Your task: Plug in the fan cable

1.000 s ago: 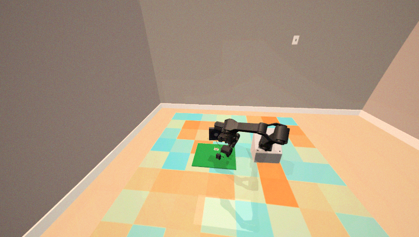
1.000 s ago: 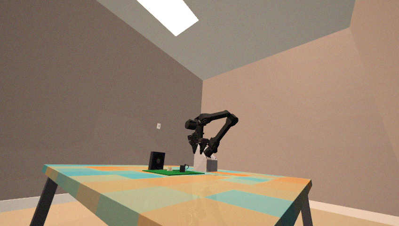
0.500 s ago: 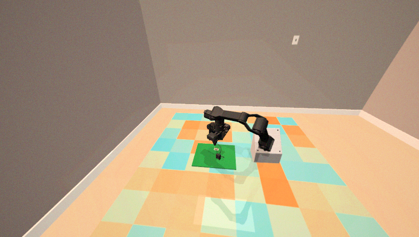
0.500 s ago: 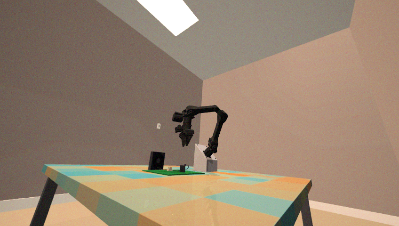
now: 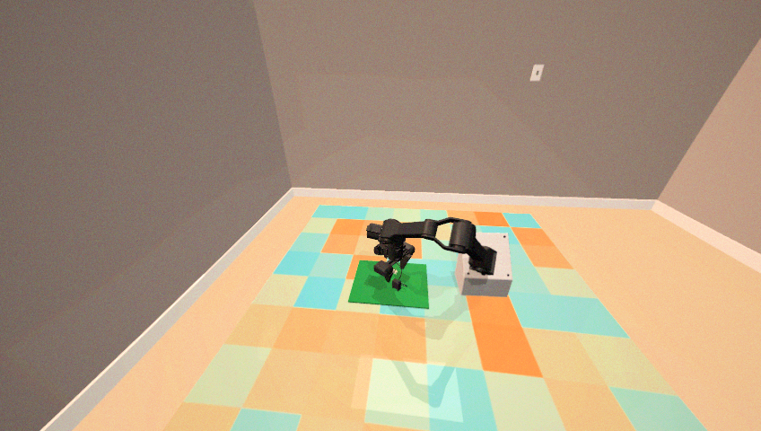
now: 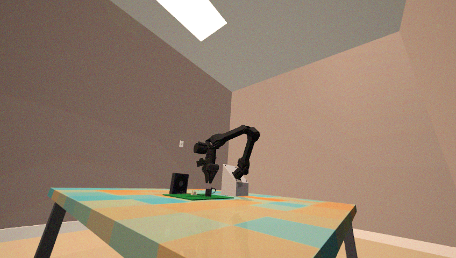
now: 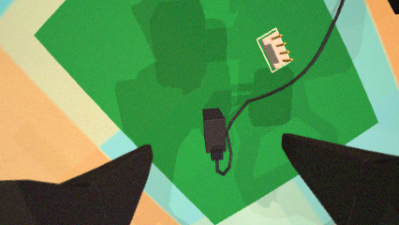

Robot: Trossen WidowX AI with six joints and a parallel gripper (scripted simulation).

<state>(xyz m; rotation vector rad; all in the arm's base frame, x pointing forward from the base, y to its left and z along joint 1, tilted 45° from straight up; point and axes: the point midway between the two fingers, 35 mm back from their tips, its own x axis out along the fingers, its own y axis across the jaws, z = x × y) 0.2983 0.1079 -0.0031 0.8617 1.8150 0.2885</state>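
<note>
The black plug lies 10 mm behind my gripper tip and 50 mm below it. From my gripper tip the other things lie so: green board (30 mm ahead, 30 mm to the right, 90 mm below); then black fan (50 mm ahead, 210 mm to the right, 10 mm below).
</note>
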